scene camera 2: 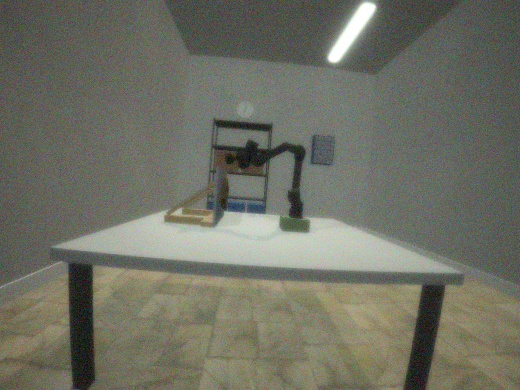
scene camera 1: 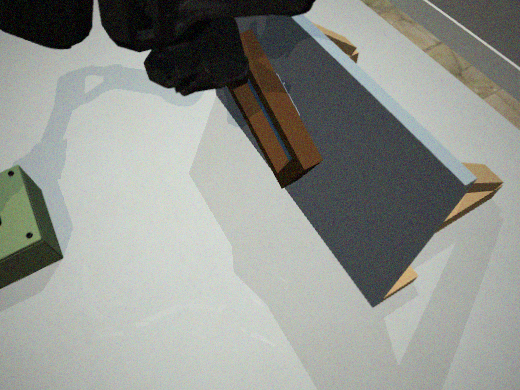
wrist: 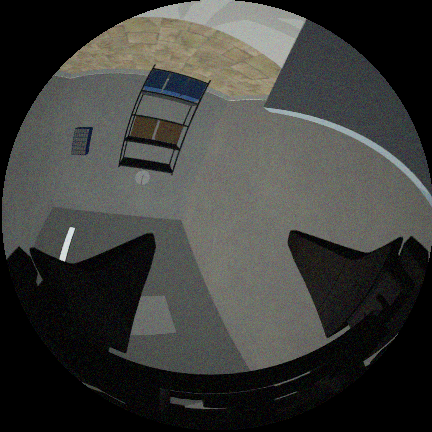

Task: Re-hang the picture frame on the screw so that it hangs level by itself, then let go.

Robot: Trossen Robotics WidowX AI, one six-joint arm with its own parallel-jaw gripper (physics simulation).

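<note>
The brown picture frame (scene camera 1: 301, 135) (scene camera 2: 225, 189) is against the front of the dark upright panel (scene camera 1: 365, 190) (scene camera 2: 218, 200) (wrist: 350, 75). In scene camera 1 it is seen steeply from above, and a black arm part covers its far end. A thin pale line shows between frame and panel. The screw does not show, and whether the frame is level is not clear. My gripper (wrist: 223, 239) is open and empty, its fingers wide apart in the wrist view. In scene camera 2 the arm's front end is above the frame, near the panel's top; its fingers are too small to tell apart.
Wooden supports (scene camera 1: 482, 175) (scene camera 2: 187, 219) brace the panel from behind. A green block (scene camera 1: 20, 215) (scene camera 2: 295, 224) lies on the white table (scene camera 1: 150, 270) (scene camera 2: 260, 252) near the arm's base. A shelf unit (scene camera 2: 242, 125) (wrist: 146, 165) stands near the far wall.
</note>
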